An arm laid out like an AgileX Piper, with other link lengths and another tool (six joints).
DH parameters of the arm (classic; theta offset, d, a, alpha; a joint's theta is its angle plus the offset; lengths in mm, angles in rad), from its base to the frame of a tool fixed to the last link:
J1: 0 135.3 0 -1.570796
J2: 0.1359 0 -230.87 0
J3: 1.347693 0 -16.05 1.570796
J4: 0 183.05 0 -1.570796
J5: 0 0 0 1.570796
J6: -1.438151 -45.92 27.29 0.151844
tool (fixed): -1.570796 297.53 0 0
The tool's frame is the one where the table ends.
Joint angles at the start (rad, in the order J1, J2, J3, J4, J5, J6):
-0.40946 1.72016 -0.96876 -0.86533 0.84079 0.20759
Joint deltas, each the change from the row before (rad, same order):
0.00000 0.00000 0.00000 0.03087 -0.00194 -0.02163
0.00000 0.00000 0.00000 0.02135 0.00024 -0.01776
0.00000 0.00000 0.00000 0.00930 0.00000 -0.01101
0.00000 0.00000 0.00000 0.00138 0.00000 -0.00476
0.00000 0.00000 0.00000 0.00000 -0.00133 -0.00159
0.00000 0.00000 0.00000 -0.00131 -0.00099 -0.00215
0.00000 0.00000 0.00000 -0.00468 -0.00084 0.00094
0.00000 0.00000 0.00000 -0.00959 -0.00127 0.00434
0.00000 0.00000 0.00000 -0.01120 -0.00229 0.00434
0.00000 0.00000 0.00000 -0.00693 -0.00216 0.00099
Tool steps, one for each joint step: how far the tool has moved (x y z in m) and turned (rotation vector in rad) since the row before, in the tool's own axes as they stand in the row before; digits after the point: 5 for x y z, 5 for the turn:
-0.00147 -0.00561 0.00058 0.02227 -0.00560 0.00238
-0.00125 -0.00390 0.00042 0.01541 -0.00507 -0.00118
-0.00041 -0.00186 0.00021 0.00727 -0.00201 -0.00374
0.00003 -0.00042 0.00004 0.00155 -0.00029 -0.00364
0.00036 -0.00016 0.00001 0.00061 0.00128 -0.00152
0.00039 0.00003 -0.00001 -0.00019 0.00122 -0.00309
0.00052 0.00067 -0.00009 -0.00273 0.00177 -0.00264
0.00090 0.00151 -0.00019 -0.00608 0.00321 -0.00305
0.00127 0.00166 -0.00022 -0.00673 0.00456 -0.00426
0.00101 0.00090 -0.00013 -0.00368 0.00354 -0.00429

